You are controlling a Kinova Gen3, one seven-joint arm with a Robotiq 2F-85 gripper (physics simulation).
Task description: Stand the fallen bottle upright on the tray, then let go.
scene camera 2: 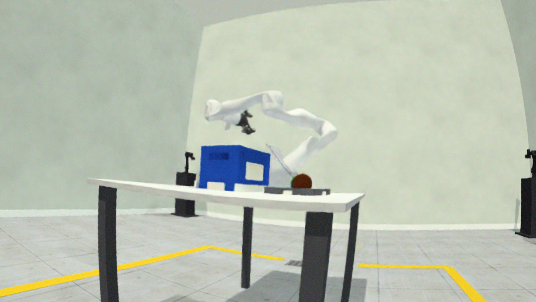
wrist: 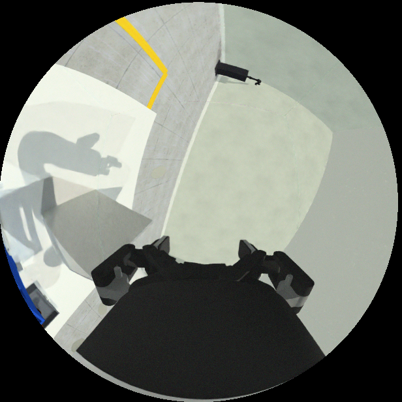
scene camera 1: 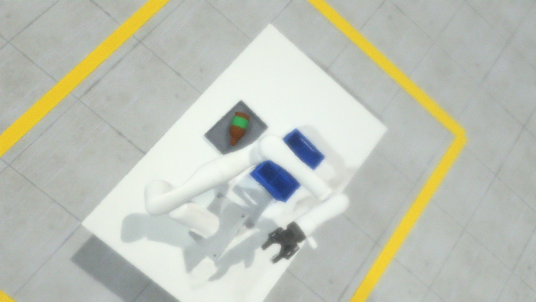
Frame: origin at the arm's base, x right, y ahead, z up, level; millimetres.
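Where they show: gripper, between the fingertips: [scene camera 2: 253, 123] [scene camera 1: 266, 255]; arm's base, origin of its link: [scene camera 2: 288, 165] [scene camera 1: 210, 225].
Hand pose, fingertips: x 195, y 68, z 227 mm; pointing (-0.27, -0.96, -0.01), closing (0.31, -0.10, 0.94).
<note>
Things, the pixels of their top centre, and the offset from my fingertips. Level surfaces: height alone.
- brown bottle, centre of its top: [scene camera 2: 300, 174] [scene camera 1: 238, 128] dx -377, dy +334, dz -294 mm
- dark grey tray, centre of its top: [scene camera 2: 300, 188] [scene camera 1: 236, 130] dx -379, dy +333, dz -348 mm
- white table, height of its surface: dz -374 mm
The brown bottle [scene camera 1: 239, 128] [scene camera 2: 301, 181] with a green label lies on its side on the dark grey tray [scene camera 1: 217, 135] [scene camera 2: 321, 191]. In scene camera 1 its neck points down and slightly left; in scene camera 2 its round base faces the camera. My gripper [scene camera 1: 269, 254] [scene camera 2: 251, 123] [wrist: 204, 245] is open and empty. It is raised above table height, well away from the bottle, on the other side of the blue bins. The bottle and the tray do not show in the wrist view.
Two blue bins [scene camera 1: 304, 149] [scene camera 1: 275, 181] stand on the white table [scene camera 1: 280, 75] [scene camera 2: 150, 186], between the tray and my gripper. My arm [scene camera 1: 215, 175] [scene camera 2: 300, 117] arches over this area, close to the tray. A grey angular panel [wrist: 95, 225] shows in the wrist view.
</note>
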